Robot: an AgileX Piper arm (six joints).
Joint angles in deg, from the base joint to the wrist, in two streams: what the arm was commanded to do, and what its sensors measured. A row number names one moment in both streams.
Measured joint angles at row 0:
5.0 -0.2 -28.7 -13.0 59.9 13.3
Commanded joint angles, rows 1 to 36:
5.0 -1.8 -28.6 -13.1 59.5 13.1
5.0 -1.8 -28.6 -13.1 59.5 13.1
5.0 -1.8 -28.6 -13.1 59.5 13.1
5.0 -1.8 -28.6 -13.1 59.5 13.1
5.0 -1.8 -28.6 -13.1 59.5 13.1
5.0 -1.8 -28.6 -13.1 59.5 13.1
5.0 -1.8 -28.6 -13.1 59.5 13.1
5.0 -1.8 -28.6 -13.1 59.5 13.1
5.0 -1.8 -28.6 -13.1 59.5 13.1
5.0 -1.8 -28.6 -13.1 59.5 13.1
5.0 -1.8 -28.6 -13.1 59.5 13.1
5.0 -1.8 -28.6 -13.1 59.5 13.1
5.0 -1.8 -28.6 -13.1 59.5 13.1
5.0 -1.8 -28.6 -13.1 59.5 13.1
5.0 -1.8 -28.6 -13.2 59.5 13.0
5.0 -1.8 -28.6 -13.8 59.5 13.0
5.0 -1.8 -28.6 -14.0 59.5 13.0
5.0 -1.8 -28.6 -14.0 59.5 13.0
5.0 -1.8 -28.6 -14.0 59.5 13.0
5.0 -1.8 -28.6 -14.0 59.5 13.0
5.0 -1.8 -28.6 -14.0 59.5 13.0
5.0 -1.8 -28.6 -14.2 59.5 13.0
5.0 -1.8 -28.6 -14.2 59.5 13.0
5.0 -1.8 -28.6 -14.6 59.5 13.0
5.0 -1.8 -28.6 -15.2 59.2 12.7
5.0 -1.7 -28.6 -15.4 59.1 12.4
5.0 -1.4 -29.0 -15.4 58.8 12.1
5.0 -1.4 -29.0 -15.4 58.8 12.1
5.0 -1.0 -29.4 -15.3 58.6 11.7
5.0 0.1 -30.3 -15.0 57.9 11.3
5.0 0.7 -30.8 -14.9 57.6 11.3
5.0 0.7 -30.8 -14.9 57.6 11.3
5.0 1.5 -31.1 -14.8 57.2 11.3
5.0 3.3 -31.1 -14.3 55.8 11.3
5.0 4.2 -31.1 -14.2 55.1 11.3
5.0 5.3 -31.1 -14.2 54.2 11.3
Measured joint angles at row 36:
5.0 3.0 -30.7 -14.5 56.9 11.8
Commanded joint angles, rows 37 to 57:
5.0 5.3 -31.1 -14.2 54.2 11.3
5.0 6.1 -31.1 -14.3 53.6 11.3
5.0 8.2 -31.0 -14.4 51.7 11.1
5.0 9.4 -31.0 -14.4 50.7 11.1
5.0 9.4 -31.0 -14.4 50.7 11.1
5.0 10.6 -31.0 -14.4 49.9 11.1
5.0 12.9 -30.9 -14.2 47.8 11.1
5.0 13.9 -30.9 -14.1 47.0 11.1
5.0 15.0 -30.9 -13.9 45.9 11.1
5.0 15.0 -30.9 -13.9 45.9 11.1
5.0 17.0 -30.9 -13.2 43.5 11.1
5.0 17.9 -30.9 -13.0 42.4 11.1
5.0 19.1 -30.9 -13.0 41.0 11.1
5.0 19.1 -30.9 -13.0 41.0 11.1
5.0 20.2 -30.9 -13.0 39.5 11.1
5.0 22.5 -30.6 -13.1 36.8 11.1
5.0 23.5 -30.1 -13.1 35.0 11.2
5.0 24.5 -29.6 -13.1 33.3 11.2
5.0 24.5 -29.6 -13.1 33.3 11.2
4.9 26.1 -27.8 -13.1 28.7 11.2
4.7 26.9 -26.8 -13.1 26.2 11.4
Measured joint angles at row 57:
5.0 25.2 -28.9 -13.0 32.7 11.6
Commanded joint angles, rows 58 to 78:
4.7 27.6 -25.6 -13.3 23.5 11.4
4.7 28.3 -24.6 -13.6 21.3 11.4
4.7 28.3 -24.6 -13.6 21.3 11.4
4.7 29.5 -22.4 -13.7 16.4 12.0
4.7 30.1 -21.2 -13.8 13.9 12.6
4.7 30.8 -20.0 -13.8 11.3 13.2
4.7 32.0 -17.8 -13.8 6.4 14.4
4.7 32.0 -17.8 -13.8 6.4 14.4
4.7 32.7 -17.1 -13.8 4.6 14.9
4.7 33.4 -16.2 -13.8 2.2 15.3
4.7 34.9 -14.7 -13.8 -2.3 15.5
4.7 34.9 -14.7 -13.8 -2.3 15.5
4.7 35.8 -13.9 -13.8 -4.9 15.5
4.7 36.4 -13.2 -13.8 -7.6 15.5
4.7 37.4 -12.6 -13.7 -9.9 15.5
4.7 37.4 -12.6 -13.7 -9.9 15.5
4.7 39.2 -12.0 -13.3 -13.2 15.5
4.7 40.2 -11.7 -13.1 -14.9 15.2
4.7 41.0 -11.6 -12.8 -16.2 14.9
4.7 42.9 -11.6 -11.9 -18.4 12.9
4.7 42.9 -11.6 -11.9 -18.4 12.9
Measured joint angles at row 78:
5.0 41.0 -11.7 -12.8 -13.9 14.9
